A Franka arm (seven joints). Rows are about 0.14 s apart.
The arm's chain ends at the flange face. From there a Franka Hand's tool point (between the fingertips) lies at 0.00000 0.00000 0.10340 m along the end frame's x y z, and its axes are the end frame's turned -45 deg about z.
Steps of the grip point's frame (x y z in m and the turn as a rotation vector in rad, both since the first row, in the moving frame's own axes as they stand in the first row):
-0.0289 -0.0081 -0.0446 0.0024 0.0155 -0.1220
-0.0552 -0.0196 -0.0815 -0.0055 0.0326 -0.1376
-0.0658 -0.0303 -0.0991 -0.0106 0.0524 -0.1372
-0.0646 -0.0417 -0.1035 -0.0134 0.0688 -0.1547
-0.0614 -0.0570 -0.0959 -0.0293 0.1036 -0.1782
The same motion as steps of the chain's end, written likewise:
-0.0270 0.0161 -0.0446 0.0127 0.0093 -0.1220
-0.0555 0.0273 -0.0814 0.0192 0.0269 -0.1376
-0.0723 0.0285 -0.0990 0.0296 0.0445 -0.1372
-0.0808 0.0207 -0.1032 0.0392 0.0581 -0.1547
-0.0929 0.0094 -0.0953 0.0525 0.0940 -0.1782

